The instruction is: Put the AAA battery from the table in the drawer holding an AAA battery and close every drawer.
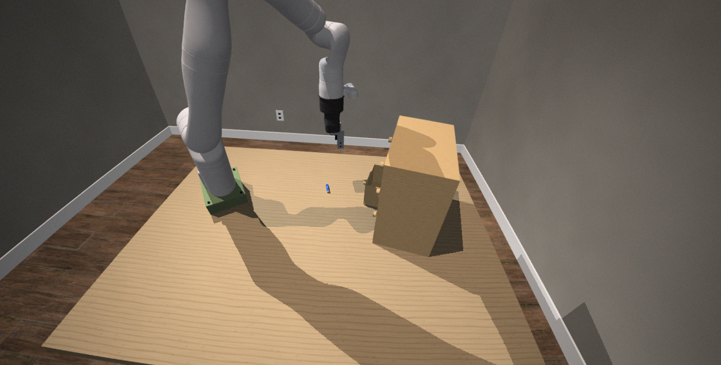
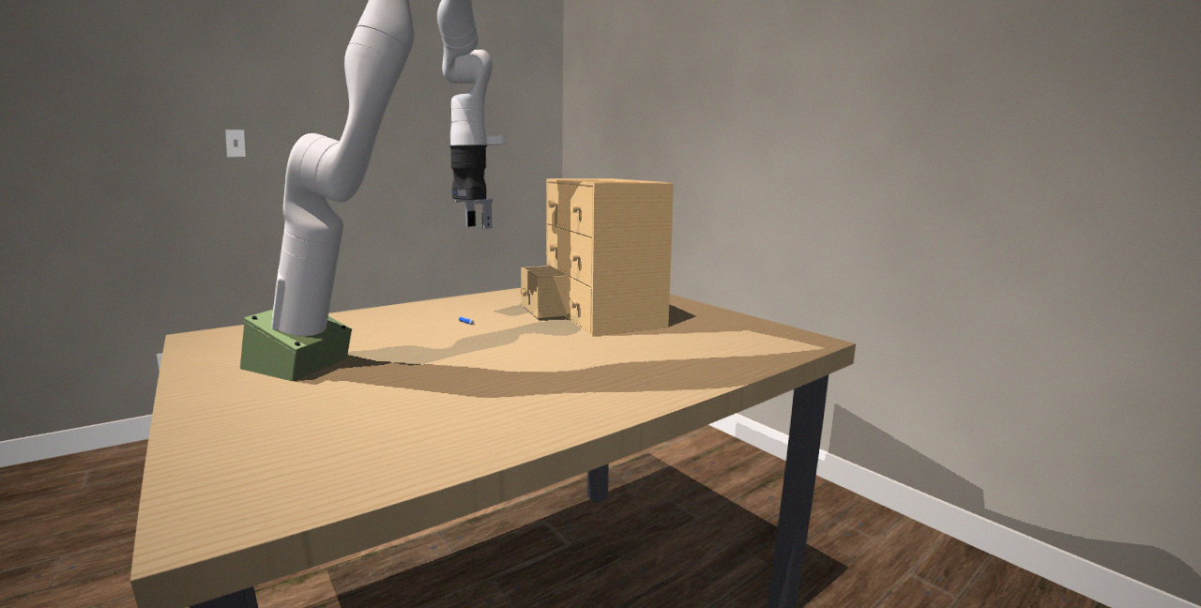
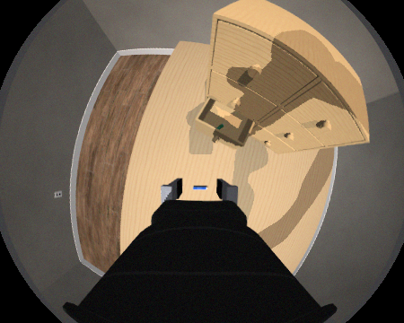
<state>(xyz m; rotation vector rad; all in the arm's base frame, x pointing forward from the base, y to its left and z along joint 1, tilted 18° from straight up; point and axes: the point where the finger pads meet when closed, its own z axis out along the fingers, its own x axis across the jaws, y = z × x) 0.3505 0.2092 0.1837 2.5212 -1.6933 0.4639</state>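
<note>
Right now the blue AAA battery is 4 cm behind my hand, 2 cm to the right of it and 22 cm below it.
</note>
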